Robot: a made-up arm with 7 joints.
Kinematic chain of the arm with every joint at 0, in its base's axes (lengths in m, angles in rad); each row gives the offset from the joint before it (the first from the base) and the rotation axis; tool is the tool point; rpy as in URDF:
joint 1: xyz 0 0 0.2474 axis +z
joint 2: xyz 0 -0.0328 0.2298 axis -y
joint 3: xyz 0 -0.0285 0.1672 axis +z
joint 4: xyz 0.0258 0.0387 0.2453 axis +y
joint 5: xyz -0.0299 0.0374 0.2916 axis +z
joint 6: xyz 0 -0.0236 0.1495 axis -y
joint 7: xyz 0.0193 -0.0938 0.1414 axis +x
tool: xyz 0 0 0 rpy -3.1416 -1.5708 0
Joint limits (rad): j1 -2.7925..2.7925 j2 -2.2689..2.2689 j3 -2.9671..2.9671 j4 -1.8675..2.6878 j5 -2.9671..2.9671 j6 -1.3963..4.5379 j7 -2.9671..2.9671
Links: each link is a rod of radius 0.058 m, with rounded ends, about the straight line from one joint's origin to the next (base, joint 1, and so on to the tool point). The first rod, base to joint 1, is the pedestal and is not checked.
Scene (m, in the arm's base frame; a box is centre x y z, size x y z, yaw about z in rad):
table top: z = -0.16
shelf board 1: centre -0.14 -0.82 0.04 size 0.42 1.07 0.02 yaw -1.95
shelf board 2: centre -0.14 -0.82 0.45 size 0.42 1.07 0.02 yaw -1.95
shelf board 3: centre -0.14 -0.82 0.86 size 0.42 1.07 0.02 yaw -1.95
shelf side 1: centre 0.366 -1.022 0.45 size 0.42 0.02 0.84 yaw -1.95
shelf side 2: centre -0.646 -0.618 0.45 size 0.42 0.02 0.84 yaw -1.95
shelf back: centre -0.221 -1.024 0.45 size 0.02 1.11 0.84 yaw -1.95
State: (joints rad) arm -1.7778 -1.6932 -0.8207 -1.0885 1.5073 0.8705 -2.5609
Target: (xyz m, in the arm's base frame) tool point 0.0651 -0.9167 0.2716
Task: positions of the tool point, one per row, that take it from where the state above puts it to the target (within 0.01 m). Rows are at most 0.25 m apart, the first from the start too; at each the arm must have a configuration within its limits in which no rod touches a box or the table.
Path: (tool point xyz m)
1: 0.1115 -0.7230 0.6981
2: 0.1478 -0.6341 0.6975
3: 0.1706 -0.5365 0.6915
4: 0.1973 -0.5695 0.4792
5: 0.2204 -0.5269 0.2716
6: 0.1860 -0.6552 0.2683
7: 0.1415 -0.7668 0.2766
8: 0.0971 -0.8551 0.2820
9: 0.0651 -0.9167 0.2716

